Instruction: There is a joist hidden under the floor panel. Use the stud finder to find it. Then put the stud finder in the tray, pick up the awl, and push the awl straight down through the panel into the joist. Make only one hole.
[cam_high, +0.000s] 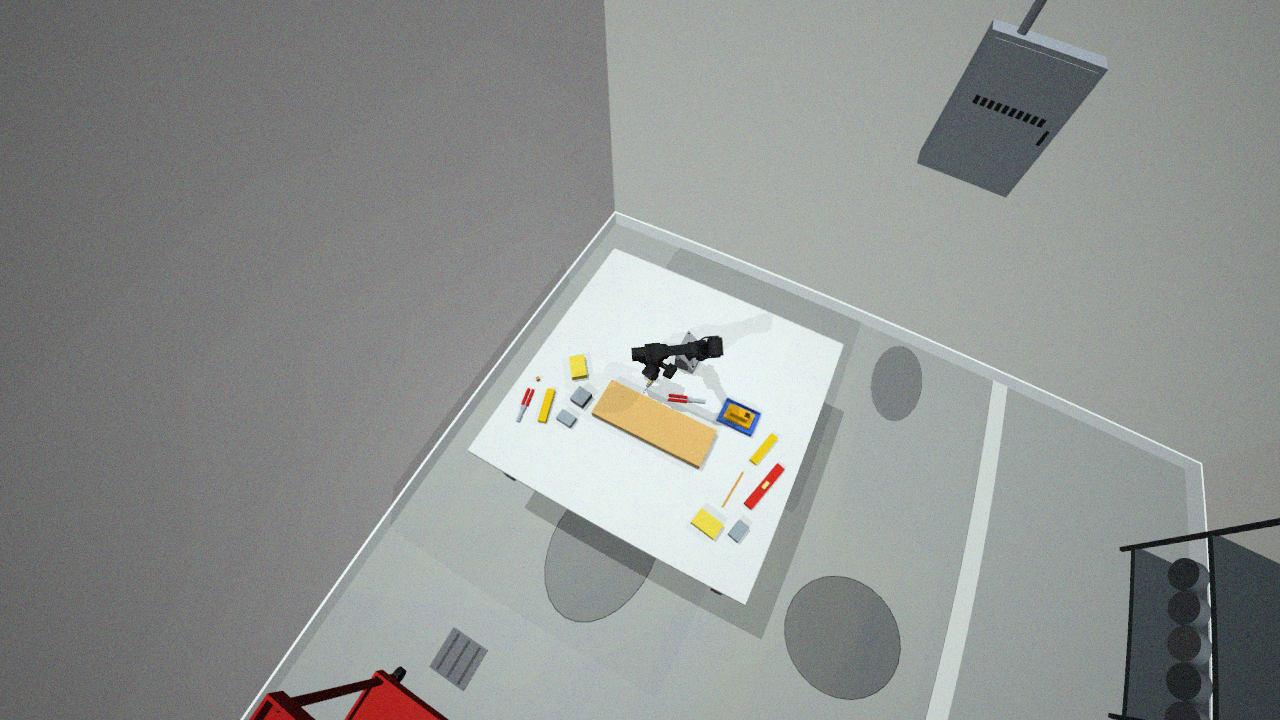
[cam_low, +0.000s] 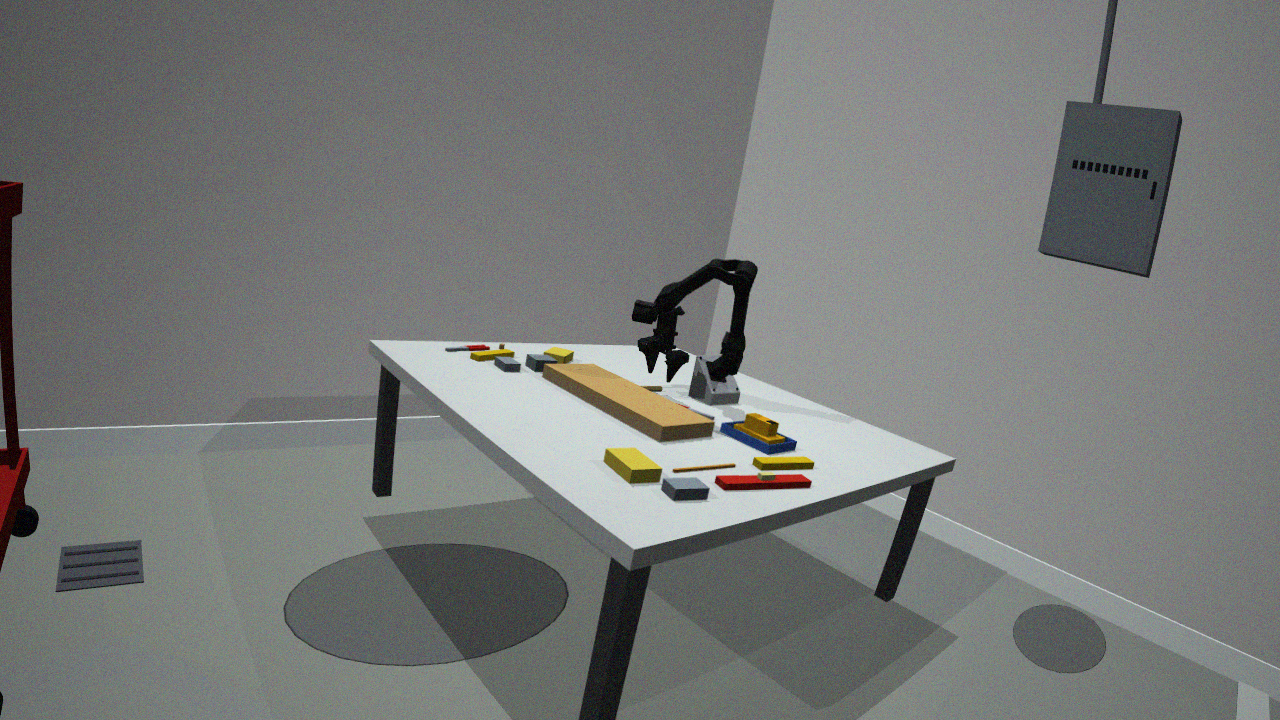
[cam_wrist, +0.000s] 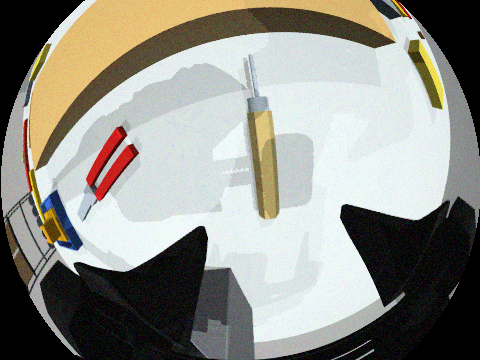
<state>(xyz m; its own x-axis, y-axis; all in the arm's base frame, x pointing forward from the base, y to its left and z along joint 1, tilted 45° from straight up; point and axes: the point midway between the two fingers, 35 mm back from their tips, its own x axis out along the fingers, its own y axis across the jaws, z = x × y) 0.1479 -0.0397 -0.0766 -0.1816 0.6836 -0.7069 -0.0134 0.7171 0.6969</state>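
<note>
Now: gripper tip 60 mm short of the awl and 30 mm above it. Round my gripper tip: pencil 560 mm to the left, 270 mm ahead, 40 mm below; then blue tray 420 mm to the left, 30 mm below, 20 mm behind; then stud finder 440 mm to the left, 30 mm behind, 10 mm above.
</note>
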